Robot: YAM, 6 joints.
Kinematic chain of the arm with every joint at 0, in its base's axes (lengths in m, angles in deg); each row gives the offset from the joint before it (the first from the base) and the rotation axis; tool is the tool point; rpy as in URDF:
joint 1: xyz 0 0 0.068 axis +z
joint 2: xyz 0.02 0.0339 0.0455 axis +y
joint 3: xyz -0.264 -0.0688 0 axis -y
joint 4: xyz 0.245 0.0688 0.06 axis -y
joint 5: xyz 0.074 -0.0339 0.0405 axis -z
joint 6: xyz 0.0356 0 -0.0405 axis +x
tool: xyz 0 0 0 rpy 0 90 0
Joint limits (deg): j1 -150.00..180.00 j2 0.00..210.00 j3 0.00..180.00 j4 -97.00..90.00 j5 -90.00..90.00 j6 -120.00..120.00
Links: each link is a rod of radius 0.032 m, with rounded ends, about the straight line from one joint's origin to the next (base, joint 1, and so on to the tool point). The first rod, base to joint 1, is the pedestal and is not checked.
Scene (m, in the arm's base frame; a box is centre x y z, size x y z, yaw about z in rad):
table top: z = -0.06
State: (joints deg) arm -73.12 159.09 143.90 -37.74 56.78 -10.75
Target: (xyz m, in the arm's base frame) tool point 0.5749 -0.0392 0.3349
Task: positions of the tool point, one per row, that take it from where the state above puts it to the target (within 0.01 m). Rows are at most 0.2 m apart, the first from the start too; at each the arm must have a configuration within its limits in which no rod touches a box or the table.
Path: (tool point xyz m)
1: 0.2776 -0.5137 0.1662
2: 0.3999 -0.4313 0.2072
3: 0.4950 -0.3181 0.2493
4: 0.5549 -0.1836 0.2920
5: 0.5749 -0.0392 0.3349

